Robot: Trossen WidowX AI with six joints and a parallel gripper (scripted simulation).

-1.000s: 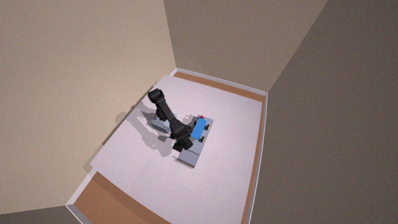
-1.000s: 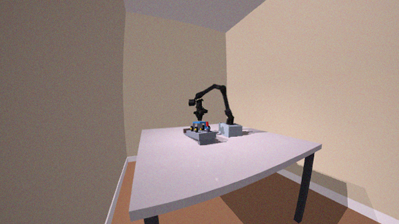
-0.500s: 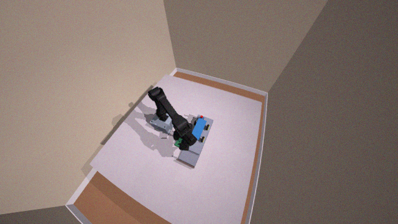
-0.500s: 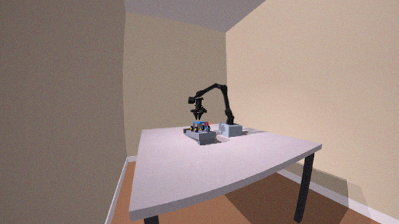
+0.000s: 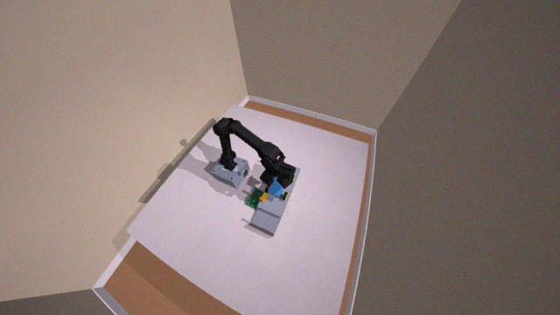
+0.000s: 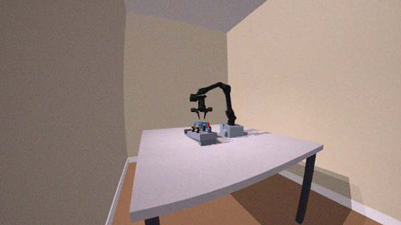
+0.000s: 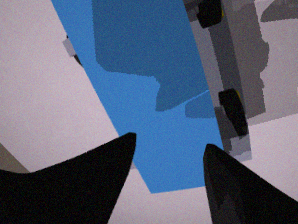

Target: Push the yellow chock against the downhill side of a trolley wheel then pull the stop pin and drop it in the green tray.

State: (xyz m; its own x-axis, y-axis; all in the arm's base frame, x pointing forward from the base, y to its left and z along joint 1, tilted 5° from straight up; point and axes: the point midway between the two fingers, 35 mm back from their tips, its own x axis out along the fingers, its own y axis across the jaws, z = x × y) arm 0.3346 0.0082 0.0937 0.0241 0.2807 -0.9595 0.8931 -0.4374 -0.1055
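Now: the red-headed stop pin 10 cm to the left of my gripper tip, 5 cm below it and 1 cm behind it. Also, from my gripper tip: yellow chock: 11 cm to the right, 10 cm below, 5 cm behind; green tray: 19 cm below, 12 cm to the right, 11 cm behind; blue trolley: 7 cm below, 1 cm to the right, 1 cm ahead.
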